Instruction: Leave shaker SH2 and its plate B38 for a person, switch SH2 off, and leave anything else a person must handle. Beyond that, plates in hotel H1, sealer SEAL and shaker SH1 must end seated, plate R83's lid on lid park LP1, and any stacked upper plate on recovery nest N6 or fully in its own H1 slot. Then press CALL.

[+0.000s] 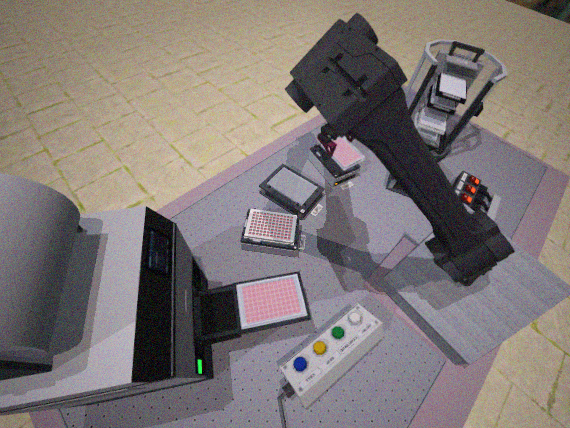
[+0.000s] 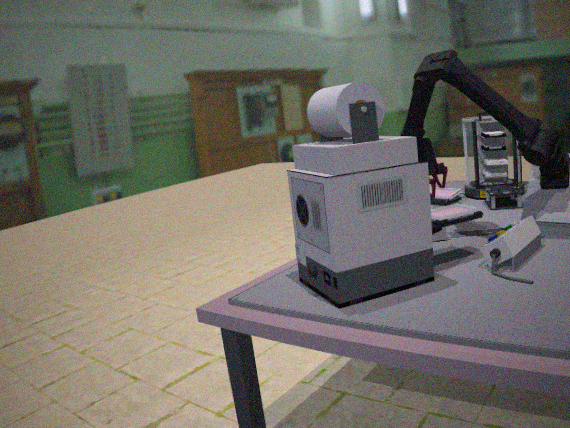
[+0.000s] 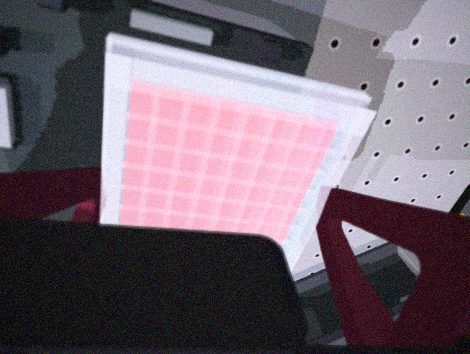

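Pixels of known places: gripper, fingertip midpoint: (image 1: 339, 149) (image 2: 438, 193) (image 3: 215, 191); arm's base, origin of the base link: (image 1: 468, 253) (image 2: 555, 172).
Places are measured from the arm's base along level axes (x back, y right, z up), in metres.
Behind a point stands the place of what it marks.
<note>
My gripper (image 1: 336, 142) @(x -0.447, y 0.120, z -0.098 m) (image 2: 438, 183) @(x -0.447, y 0.120, z -0.098 m) (image 3: 215, 191) @(x -0.447, y 0.120, z -0.098 m) is shut on a pink-welled clear plate (image 1: 348, 153) @(x -0.412, y 0.120, z -0.090 m) (image 2: 450, 193) @(x -0.390, y 0.098, z -0.092 m) (image 3: 220, 160) @(x -0.464, y 0.120, z -0.095 m). The plate is low over a black base (image 1: 320, 159) @(x -0.462, y 0.046, z -0.112 m) with a small orange light; whether it touches is unclear. A white plate with red wells (image 1: 271, 225) @(x -0.368, y -0.243, z -0.096 m) sits on a dark-edged base. A grey flat panel (image 1: 292, 186) @(x -0.441, y -0.098, z -0.119 m) lies in a black frame behind it. The sealer (image 1: 115, 300) @(x -0.293, y -0.551, z 0.166 m) (image 2: 380, 215) @(x -0.259, y -0.666, z 0.013 m) has its tray out, bearing a pink plate (image 1: 272, 299) @(x -0.214, y -0.375, z -0.040 m). The hotel (image 1: 431, 60) @(x -0.384, y 0.360, z 0.152 m) (image 2: 469, 150) @(x -0.402, y 0.378, z 0.029 m) holds several plates. Plate labels are unreadable.
A button box (image 1: 327, 357) @(x -0.066, y -0.357, z -0.091 m) (image 2: 515, 245) @(x -0.036, y -0.409, z -0.111 m) with blue, yellow, green and white buttons stands in front. Orange-lit switches (image 1: 469, 190) @(x -0.068, y 0.339, z -0.116 m) are beside the arm. A raised grey slab (image 1: 510, 300) @(x 0.116, y -0.020, z -0.012 m) lies under the arm base. A low dark-framed object (image 2: 504, 197) @(x -0.259, y 0.364, z -0.157 m) stands before the hotel.
</note>
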